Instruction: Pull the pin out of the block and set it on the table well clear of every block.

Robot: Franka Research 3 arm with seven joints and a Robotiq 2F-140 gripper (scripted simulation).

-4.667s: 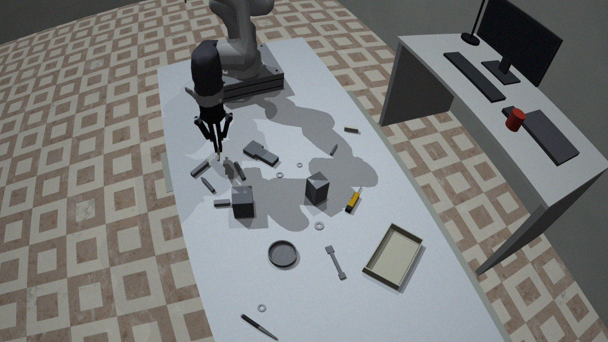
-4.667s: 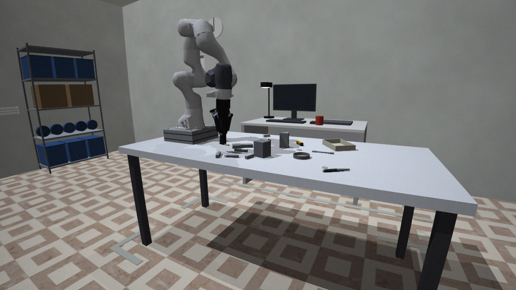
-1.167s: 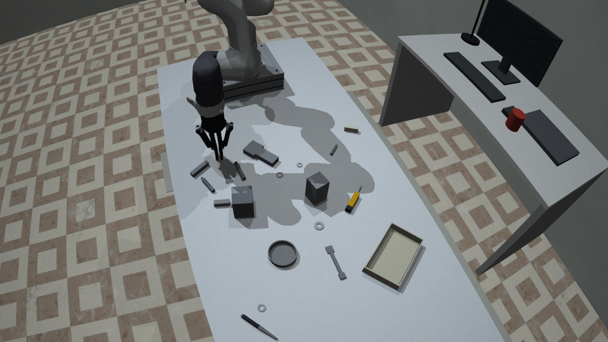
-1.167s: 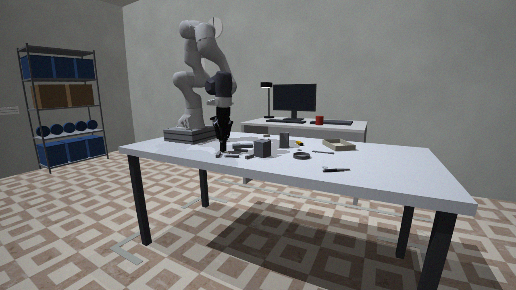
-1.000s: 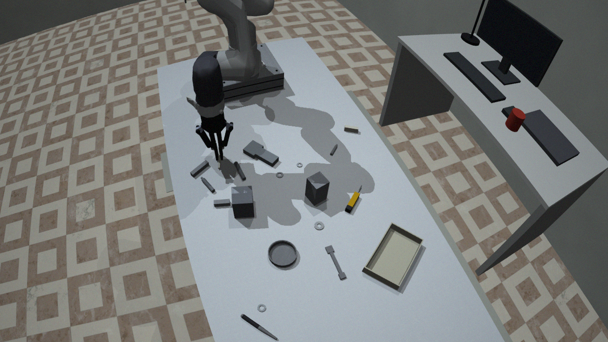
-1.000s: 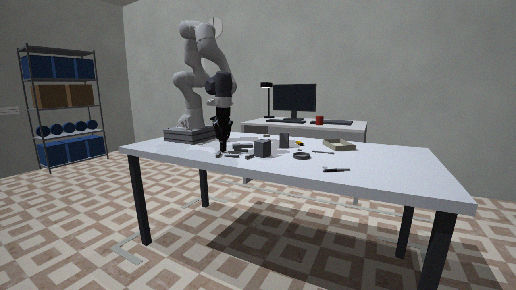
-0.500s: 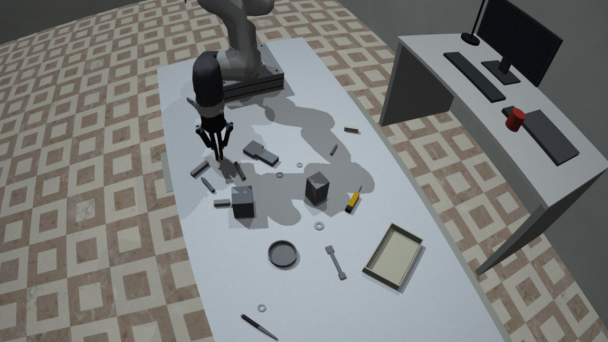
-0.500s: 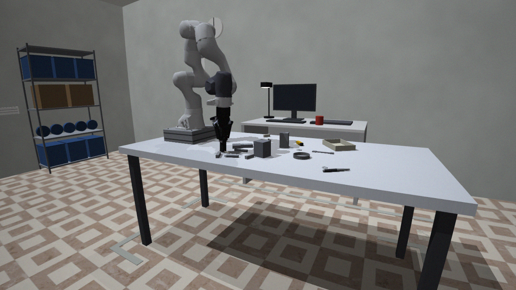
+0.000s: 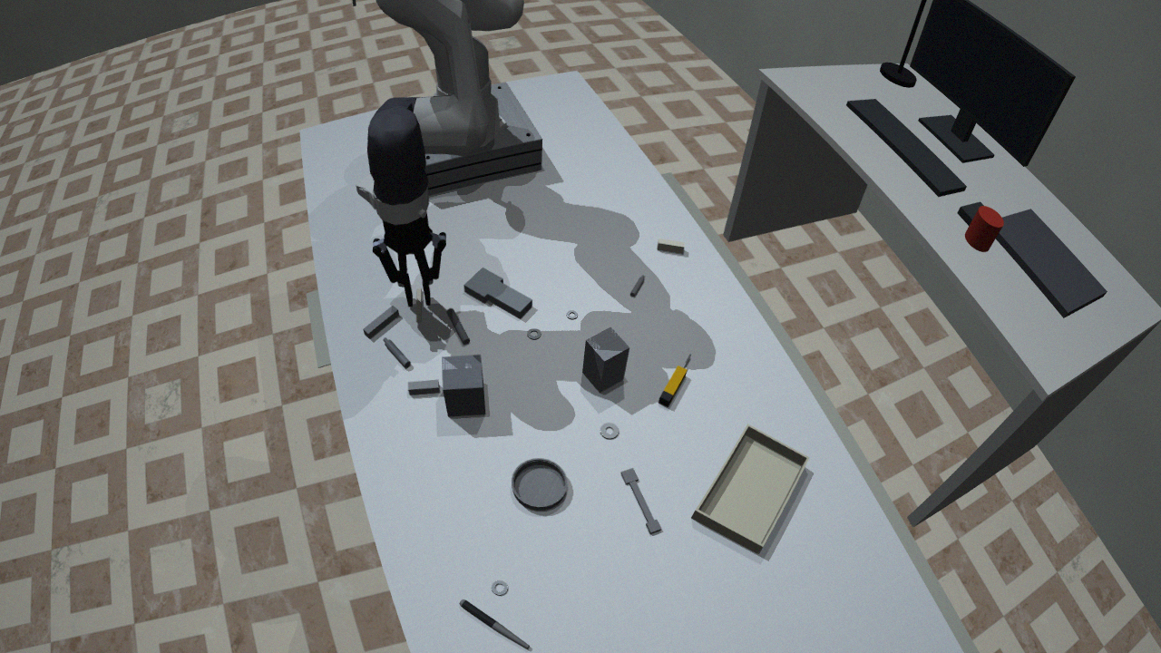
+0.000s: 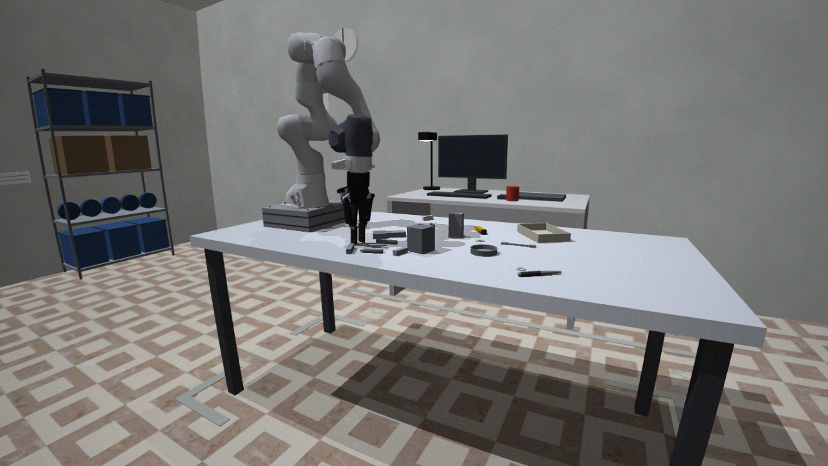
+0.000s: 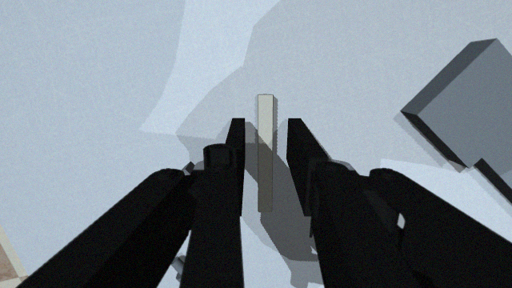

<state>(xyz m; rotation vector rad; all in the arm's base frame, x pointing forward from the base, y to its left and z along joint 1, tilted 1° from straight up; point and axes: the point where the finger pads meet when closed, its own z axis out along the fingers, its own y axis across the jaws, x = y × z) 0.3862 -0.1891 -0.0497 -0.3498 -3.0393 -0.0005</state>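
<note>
Now: the cream pin 30 mm below my hand and 10 mm ahead of it. The rest, counted from my hand: dark grey block 220 mm ahead, 30 mm to the left, 10 mm above; small grey bar 190 mm ahead, 40 mm to the right, 30 mm below; stepped plate 140 mm to the left, 30 mm below, 30 mm ahead.
</note>
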